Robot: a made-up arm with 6 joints. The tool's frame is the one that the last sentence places.
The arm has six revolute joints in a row. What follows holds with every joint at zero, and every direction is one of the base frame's.
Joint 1 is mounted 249.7 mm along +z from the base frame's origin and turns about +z.
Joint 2 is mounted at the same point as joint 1 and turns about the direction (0, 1, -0.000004).
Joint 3 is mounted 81.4 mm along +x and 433 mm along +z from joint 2 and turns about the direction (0, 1, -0.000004).
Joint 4 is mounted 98 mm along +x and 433.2 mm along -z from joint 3 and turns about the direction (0, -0.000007, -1).
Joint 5 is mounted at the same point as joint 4 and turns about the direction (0, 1, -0.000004).
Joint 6 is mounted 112.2 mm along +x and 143.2 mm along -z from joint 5 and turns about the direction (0, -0.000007, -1).
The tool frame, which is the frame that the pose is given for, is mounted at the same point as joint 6; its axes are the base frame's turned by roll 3.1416, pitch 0 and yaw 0 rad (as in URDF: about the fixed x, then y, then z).
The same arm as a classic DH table. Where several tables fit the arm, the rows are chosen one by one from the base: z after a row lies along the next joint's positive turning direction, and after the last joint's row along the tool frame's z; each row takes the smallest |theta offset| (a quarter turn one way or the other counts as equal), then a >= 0, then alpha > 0; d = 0 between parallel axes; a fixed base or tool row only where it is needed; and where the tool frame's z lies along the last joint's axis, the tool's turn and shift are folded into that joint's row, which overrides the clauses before.
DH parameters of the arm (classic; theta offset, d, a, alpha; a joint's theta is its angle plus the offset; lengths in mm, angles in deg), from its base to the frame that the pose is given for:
joint 1: 0 249.7 0 -90
joint 2: -79.35 0 440.6 0
joint 3: 79.35 0 98 -90
joint 4: 0 433.2 0 90
joint 5: 0 0 112.2 -90
joint 6: 0 143.2 0 0

